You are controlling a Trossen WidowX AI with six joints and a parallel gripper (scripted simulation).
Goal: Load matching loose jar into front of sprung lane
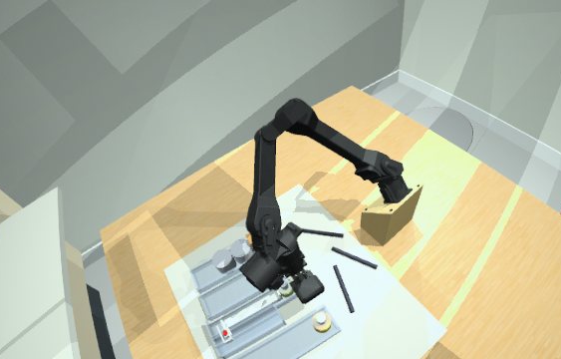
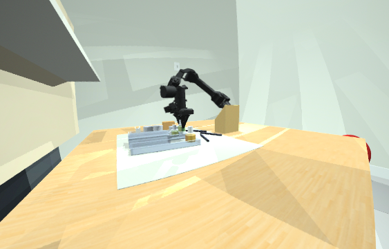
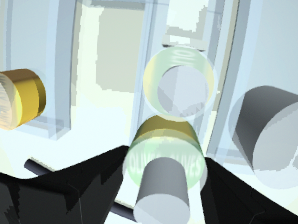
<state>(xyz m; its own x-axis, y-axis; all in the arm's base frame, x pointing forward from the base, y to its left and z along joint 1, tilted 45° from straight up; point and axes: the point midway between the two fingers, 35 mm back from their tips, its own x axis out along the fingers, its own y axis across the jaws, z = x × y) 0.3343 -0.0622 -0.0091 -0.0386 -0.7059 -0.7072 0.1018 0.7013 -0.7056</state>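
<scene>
My gripper tip is 15 cm short of the grey lane rack, 1 cm to the right of it and 4 cm above it. Round my gripper tip: red-marked part 23 cm ahead, 1 cm to the left, 1 cm above; brown block 17 cm to the right, 2 cm below.
</scene>
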